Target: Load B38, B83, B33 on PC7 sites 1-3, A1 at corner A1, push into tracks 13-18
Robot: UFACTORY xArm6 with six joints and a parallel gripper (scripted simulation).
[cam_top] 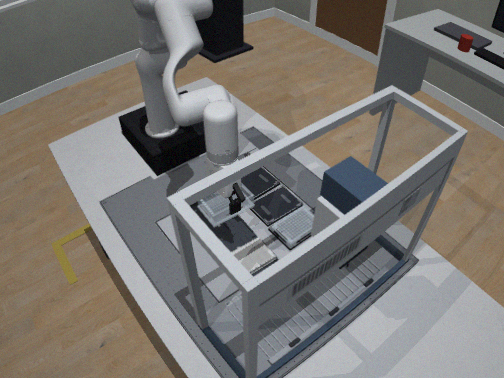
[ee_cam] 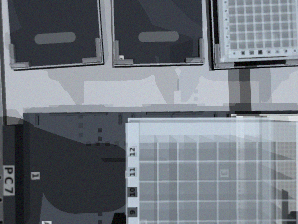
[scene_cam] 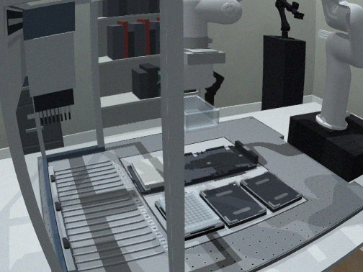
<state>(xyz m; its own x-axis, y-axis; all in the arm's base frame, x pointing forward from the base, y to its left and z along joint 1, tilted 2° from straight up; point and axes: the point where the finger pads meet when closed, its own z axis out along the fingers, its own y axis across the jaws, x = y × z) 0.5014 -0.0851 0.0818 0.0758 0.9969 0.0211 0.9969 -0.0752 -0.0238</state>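
The dark plate carrier PC7 lies 1 cm behind my hand and 15 cm below it. From my hand the other things lie so: instrument frame post (21 cm ahead, 34 cm to the left, 8 cm above); white A1 mark (5 cm behind, 13 cm to the left, 16 cm below).
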